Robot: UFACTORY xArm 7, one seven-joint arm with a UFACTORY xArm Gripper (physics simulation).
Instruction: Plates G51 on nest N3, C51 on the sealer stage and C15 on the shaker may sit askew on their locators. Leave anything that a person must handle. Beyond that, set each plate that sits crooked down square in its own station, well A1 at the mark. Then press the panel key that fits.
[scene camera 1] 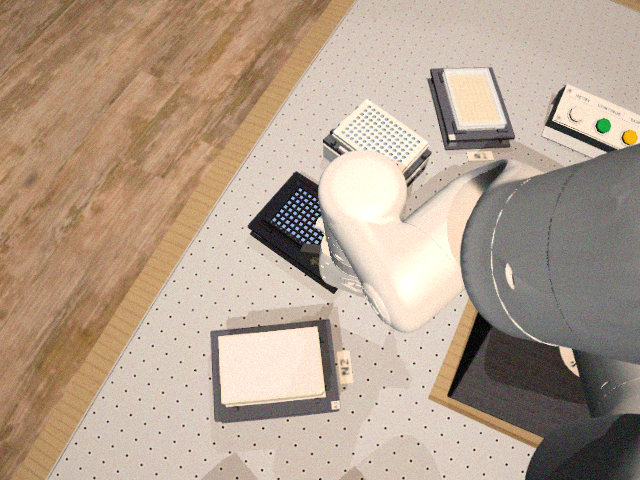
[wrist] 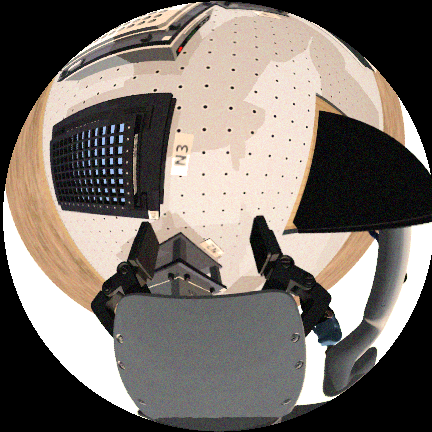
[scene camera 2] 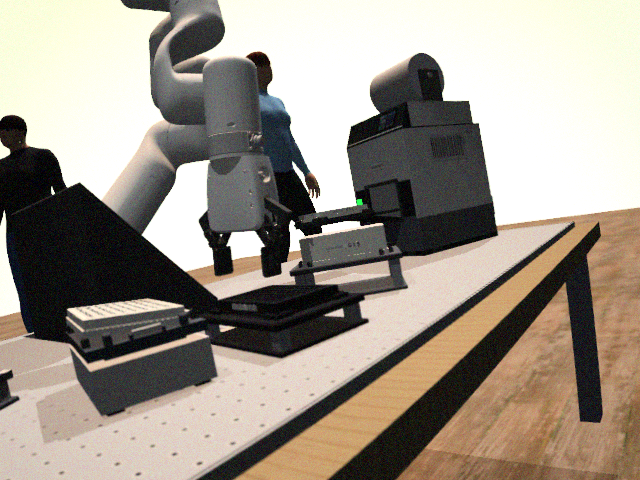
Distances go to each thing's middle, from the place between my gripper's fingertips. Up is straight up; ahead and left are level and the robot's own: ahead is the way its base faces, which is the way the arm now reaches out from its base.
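The N3 label (wrist: 182, 141) has my hand 6 cm above it, 5 cm to the left of it and 1 cm short of it. Of the things named here, going by their middles, the label is the nearest to my hand. As for the cream plate (scene camera 1: 278, 366), that's 15 cm to the left of my hand, 7 cm ahead of it and 1 cm above it.
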